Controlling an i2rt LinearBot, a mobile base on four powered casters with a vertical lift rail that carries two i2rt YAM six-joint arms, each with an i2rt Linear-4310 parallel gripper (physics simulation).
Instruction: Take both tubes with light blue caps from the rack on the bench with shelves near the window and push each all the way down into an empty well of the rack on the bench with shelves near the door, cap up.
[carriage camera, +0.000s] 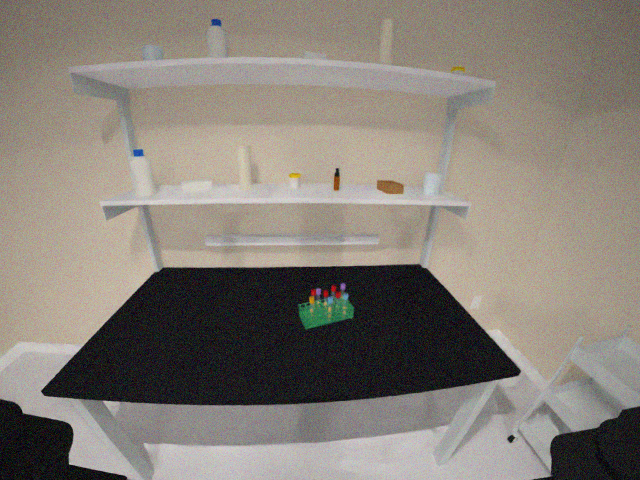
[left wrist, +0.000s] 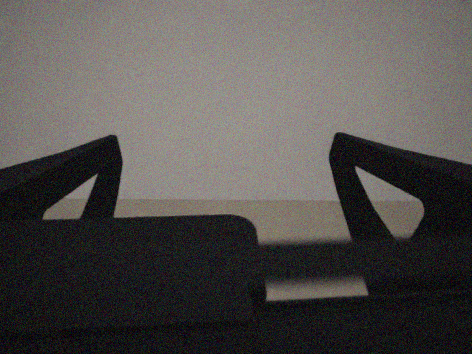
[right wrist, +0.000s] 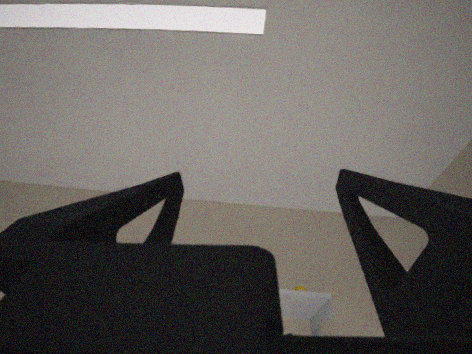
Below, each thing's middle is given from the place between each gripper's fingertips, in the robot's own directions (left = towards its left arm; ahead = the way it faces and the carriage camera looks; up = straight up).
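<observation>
Left hand: 650 mm above the green tube rack (carriage camera: 320, 318), 670 mm short of it, 370 mm to the left of it.
Right hand: 640 mm above the green tube rack, 650 mm short of it, 290 mm to the right of it.
</observation>
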